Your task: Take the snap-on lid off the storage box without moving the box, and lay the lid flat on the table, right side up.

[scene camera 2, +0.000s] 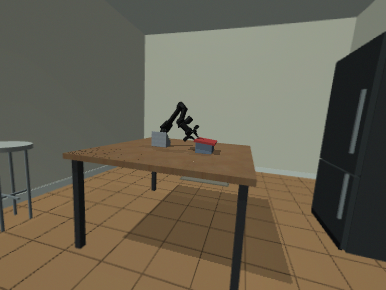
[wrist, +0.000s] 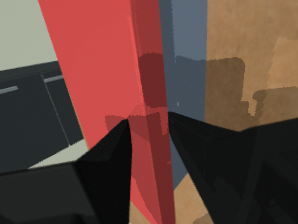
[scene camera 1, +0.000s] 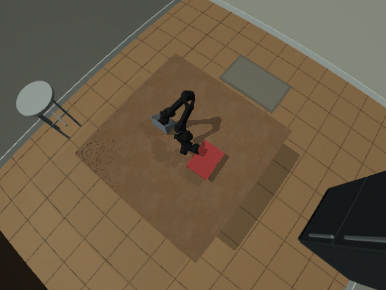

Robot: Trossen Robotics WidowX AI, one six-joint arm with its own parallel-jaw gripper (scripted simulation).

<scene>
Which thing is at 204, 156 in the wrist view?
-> My gripper.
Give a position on a red lid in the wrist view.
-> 113, 66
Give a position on a red lid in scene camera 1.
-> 203, 164
</scene>
